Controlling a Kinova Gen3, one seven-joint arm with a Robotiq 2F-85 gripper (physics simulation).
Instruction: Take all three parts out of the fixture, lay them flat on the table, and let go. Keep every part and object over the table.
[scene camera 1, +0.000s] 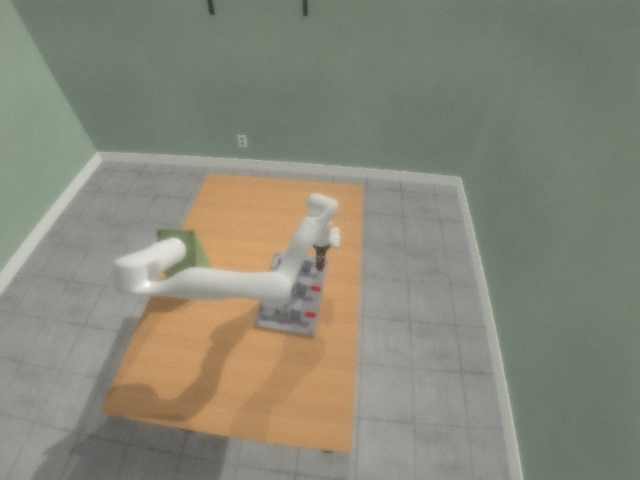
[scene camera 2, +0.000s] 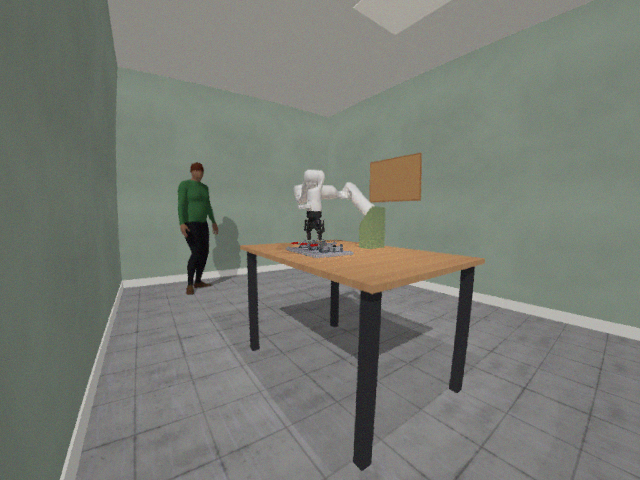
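Seen in the pictures: gripper, fingertip midpoint: (scene camera 2: 313, 240); arm's base at its link origin: (scene camera 1: 174, 250) (scene camera 2: 373, 216).
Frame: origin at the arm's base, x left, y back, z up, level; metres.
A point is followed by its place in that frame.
The fixture (scene camera 1: 315, 301) {x -0.029, y -0.535, z -0.193 m} (scene camera 2: 341, 253) {x 0.183, y -0.407, z -0.195 m} is a grey plate with several dark grey clamps, lying on the wooden table (scene camera 1: 310, 387) {x -0.350, y -0.566, z -0.208 m} (scene camera 2: 413, 258) {x 0.439, y -0.152, z -0.208 m}. Red clamp handles (scene camera 1: 310, 314) (scene camera 2: 313, 245) stick out along one side. The three parts are too small and blurred to tell from the clamps, and my arm hides some of the fixture in scene camera 1. My gripper (scene camera 1: 320, 267) {x 0.122, y -0.537, z -0.127 m} (scene camera 2: 314, 238) {x 0.122, y -0.537, z -0.127 m} is open with nothing between its fingers. It points down, low over the far right corner of the fixture in scene camera 1, close to a red handle there.
The green arm mount (scene camera 1: 193, 253) {x 0.001, y -0.075, z -0.007 m} (scene camera 2: 372, 229) {x 0.057, y -0.061, z -0.085 m} stands at the table's left side in scene camera 1. My white arm (scene camera 1: 227, 283) {x -0.205, y -0.320, z 0.189 m} (scene camera 2: 312, 193) {x 0.143, y -0.561, z 0.106 m} reaches from it across the fixture. A person in a green top (scene camera 2: 196, 201) stands beyond the table in scene camera 2.
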